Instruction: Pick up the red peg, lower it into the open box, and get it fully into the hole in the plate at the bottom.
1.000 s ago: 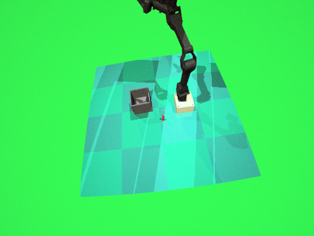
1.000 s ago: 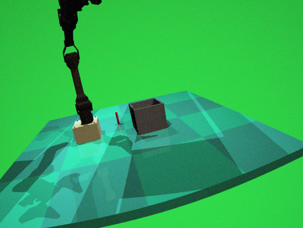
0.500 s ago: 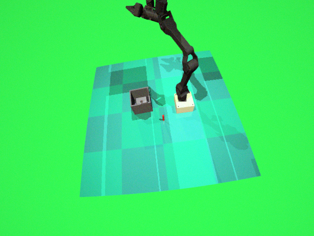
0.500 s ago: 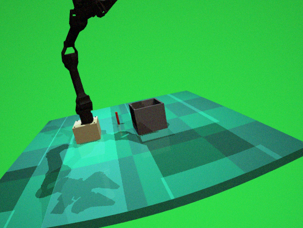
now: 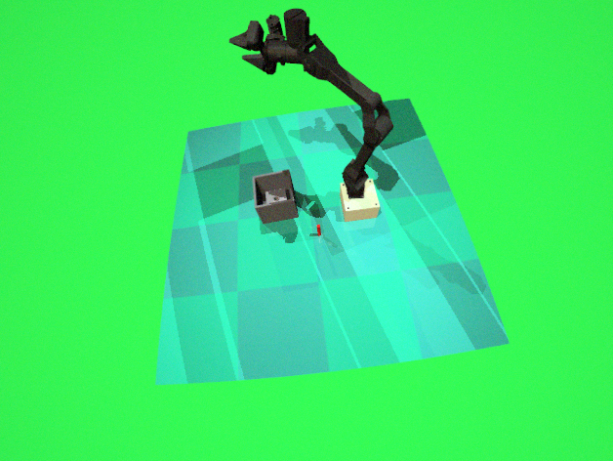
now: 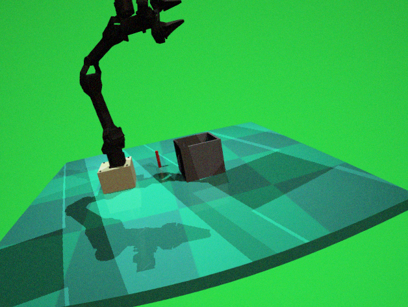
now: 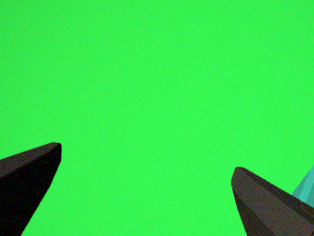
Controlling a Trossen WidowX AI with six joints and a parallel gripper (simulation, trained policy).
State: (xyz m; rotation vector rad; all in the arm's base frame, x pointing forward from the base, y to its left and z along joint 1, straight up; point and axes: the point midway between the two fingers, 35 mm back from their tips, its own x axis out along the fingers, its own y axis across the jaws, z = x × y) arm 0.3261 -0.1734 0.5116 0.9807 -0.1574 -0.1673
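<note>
Right now the red peg is 20 cm behind my gripper tip, 32 cm to the left of it and 57 cm below it. The rest, counted from my gripper tip: pale plate: 2 cm behind, 17 cm to the left, 56 cm below.
</note>
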